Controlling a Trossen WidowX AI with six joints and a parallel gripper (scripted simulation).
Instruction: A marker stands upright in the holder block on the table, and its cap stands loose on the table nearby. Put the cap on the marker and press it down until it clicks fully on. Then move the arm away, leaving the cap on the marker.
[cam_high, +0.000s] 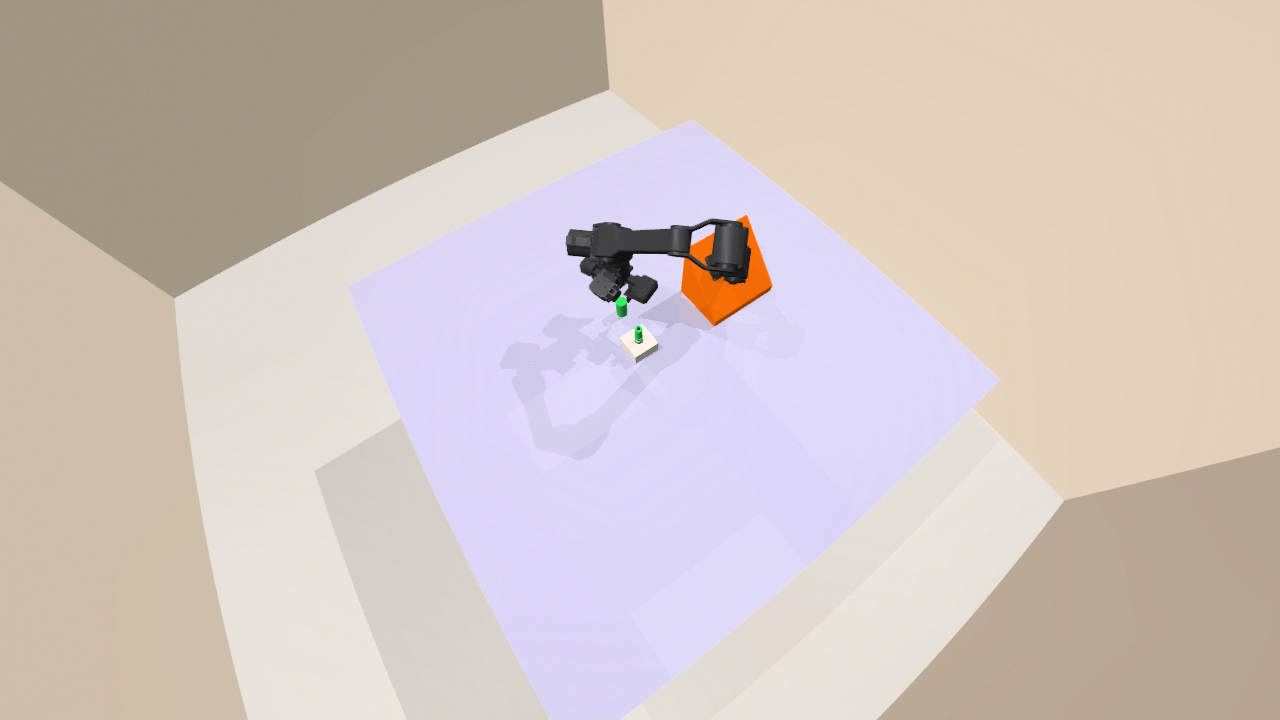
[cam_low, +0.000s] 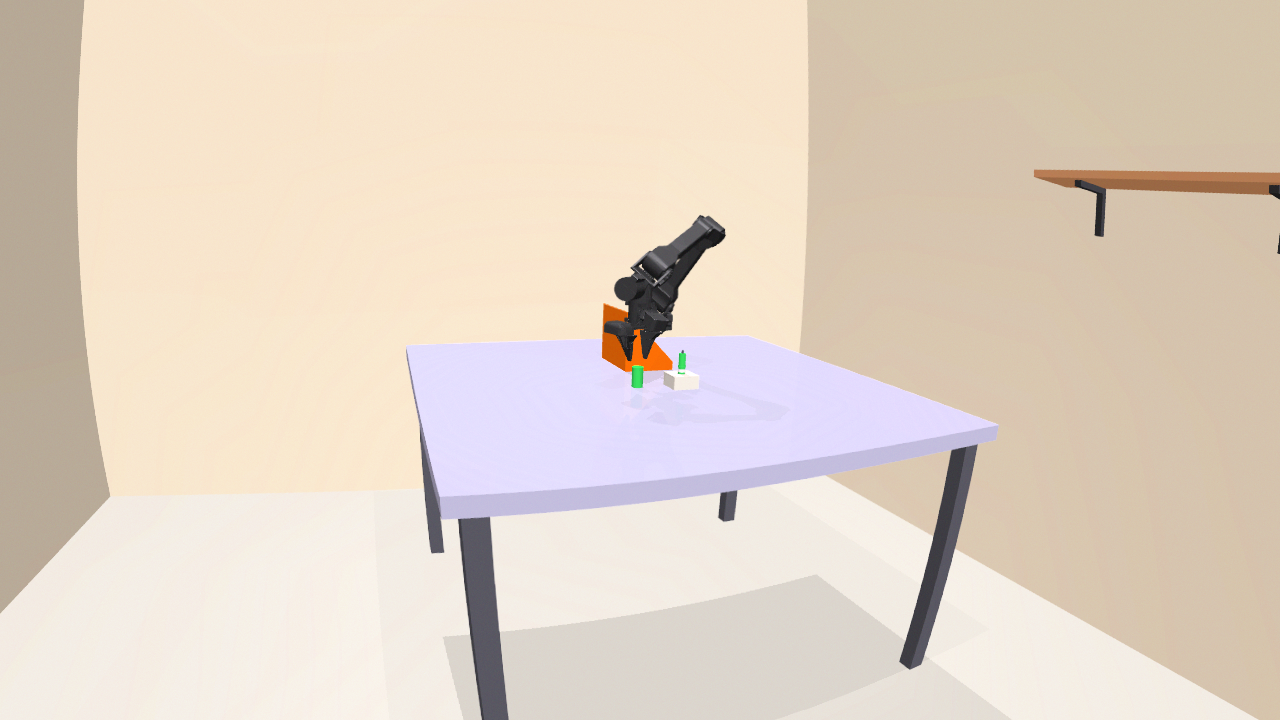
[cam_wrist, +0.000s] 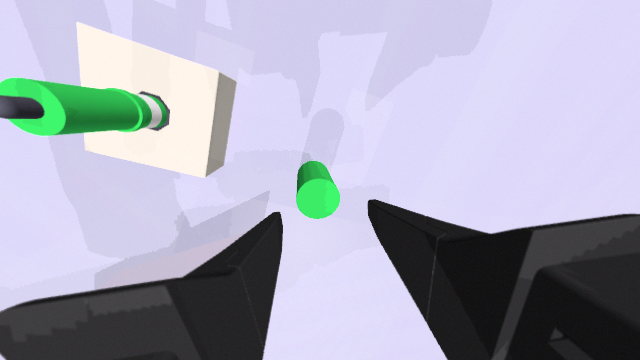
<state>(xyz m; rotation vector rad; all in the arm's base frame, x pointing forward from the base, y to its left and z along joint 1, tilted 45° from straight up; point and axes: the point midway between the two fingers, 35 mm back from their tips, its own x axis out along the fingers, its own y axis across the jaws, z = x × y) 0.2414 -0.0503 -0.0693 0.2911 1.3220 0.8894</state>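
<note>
The green cap lies 4 cm below my gripper tip. Round my gripper tip: white holder block 11 cm to the left, 5 cm below, 2 cm ahead; green marker 11 cm to the left, 2 cm ahead.
</note>
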